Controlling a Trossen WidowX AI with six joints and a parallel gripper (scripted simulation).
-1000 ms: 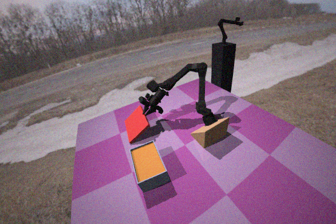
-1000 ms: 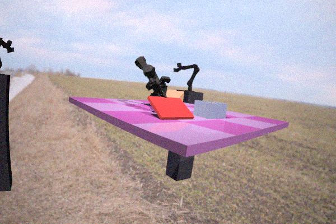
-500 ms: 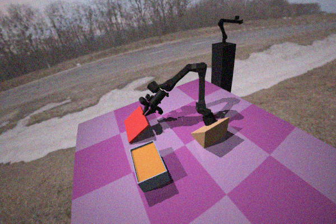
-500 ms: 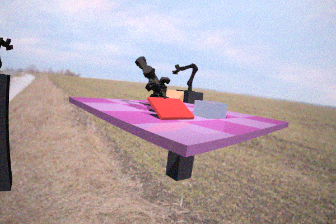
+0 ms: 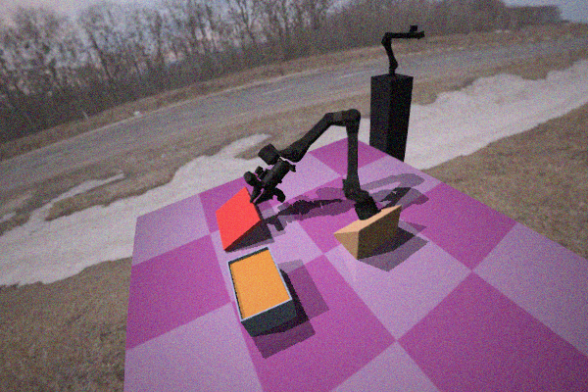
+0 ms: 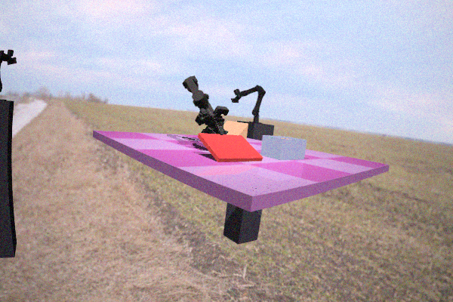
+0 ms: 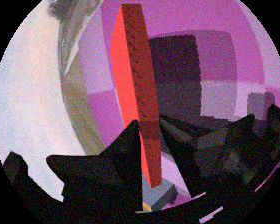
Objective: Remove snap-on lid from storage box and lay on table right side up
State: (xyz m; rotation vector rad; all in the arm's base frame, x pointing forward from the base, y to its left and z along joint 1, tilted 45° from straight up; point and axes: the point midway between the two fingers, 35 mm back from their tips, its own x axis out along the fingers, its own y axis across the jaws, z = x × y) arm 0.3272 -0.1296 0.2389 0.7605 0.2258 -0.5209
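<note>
My gripper tip is 80 mm short of the red lid and 30 mm above it. Round my gripper tip: grey storage box 60 mm ahead, 340 mm to the left, 30 mm below.
</note>
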